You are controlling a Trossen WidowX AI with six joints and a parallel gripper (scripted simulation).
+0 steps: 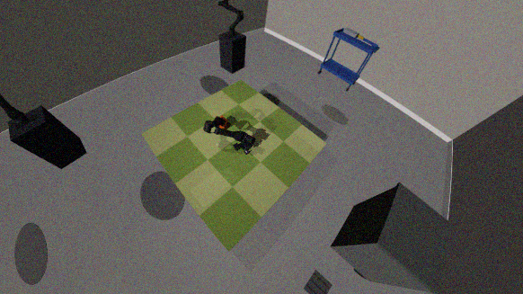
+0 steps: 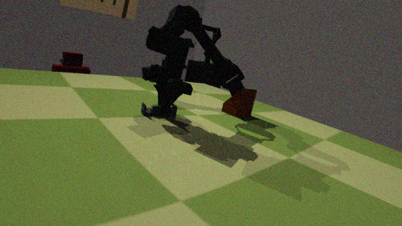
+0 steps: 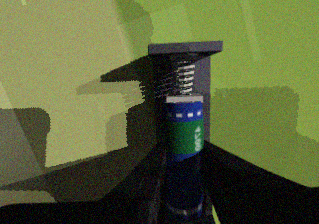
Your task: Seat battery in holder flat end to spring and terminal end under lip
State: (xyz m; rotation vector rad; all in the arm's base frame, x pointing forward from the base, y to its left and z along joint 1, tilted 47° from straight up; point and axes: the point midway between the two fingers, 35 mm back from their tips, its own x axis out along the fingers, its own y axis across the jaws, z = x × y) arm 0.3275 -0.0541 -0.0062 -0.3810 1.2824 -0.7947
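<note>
My gripper tip is 10 mm below the battery.
</note>
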